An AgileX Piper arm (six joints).
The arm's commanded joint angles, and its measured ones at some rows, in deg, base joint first. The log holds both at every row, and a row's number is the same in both.
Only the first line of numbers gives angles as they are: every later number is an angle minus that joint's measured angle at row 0.
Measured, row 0:
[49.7 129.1 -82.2 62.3 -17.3 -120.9]
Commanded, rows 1 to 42:
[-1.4 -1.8 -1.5 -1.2 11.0 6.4]
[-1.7 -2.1 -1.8 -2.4 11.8 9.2]
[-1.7 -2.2 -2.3 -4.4 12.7 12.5]
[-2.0 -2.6 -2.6 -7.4 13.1 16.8]
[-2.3 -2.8 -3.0 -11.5 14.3 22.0]
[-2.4 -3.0 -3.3 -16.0 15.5 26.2]
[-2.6 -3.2 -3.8 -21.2 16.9 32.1]
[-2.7 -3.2 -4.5 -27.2 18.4 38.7]
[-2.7 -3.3 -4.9 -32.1 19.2 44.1]
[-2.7 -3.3 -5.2 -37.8 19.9 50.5]
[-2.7 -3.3 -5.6 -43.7 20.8 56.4]
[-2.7 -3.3 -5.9 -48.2 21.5 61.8]
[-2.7 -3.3 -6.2 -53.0 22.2 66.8]
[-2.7 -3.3 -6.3 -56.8 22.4 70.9]
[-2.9 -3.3 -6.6 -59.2 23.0 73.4]
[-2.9 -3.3 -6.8 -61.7 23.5 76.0]
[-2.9 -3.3 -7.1 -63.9 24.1 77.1]
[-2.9 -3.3 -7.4 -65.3 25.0 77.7]
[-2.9 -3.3 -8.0 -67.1 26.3 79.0]
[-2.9 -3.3 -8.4 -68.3 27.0 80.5]
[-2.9 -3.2 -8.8 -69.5 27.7 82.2]
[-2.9 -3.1 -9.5 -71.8 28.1 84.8]
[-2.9 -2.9 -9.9 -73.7 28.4 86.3]
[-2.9 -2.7 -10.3 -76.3 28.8 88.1]
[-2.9 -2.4 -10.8 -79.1 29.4 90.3]
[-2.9 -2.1 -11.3 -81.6 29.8 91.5]
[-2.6 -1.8 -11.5 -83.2 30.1 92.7]
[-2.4 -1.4 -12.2 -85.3 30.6 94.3]
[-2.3 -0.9 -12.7 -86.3 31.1 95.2]
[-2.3 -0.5 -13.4 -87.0 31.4 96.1]
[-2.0 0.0 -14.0 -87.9 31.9 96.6]
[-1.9 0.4 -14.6 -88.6 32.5 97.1]
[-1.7 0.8 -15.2 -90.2 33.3 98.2]
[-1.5 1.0 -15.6 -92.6 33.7 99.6]
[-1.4 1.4 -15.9 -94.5 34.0 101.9]
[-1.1 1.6 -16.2 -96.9 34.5 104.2]
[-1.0 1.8 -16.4 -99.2 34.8 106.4]
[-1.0 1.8 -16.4 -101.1 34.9 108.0]
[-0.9 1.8 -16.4 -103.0 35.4 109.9]
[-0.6 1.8 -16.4 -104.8 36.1 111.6]
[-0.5 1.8 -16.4 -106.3 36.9 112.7]
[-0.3 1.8 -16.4 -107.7 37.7 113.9]
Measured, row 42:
[-0.9 2.0 -15.9 -101.2 35.3 107.7]
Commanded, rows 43 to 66:
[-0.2 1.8 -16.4 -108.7 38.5 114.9]
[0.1 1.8 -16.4 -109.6 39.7 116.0]
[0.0 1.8 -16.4 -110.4 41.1 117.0]
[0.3 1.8 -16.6 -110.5 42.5 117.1]
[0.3 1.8 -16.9 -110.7 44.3 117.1]
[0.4 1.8 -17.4 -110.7 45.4 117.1]
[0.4 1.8 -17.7 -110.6 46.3 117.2]
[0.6 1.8 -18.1 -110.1 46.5 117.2]
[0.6 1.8 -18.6 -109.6 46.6 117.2]
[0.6 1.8 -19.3 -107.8 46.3 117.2]
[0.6 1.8 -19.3 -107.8 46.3 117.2]
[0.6 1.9 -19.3 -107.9 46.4 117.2]
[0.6 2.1 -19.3 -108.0 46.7 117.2]
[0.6 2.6 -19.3 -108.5 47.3 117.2]
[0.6 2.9 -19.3 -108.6 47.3 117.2]
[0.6 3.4 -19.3 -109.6 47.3 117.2]
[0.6 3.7 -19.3 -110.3 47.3 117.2]
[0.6 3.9 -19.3 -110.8 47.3 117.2]
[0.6 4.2 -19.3 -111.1 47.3 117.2]
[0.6 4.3 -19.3 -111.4 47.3 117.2]
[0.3 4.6 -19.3 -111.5 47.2 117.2]
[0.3 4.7 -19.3 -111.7 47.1 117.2]
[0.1 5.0 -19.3 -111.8 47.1 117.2]
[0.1 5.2 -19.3 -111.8 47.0 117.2]
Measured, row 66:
[0.6 4.7 -19.0 -110.9 47.3 117.1]
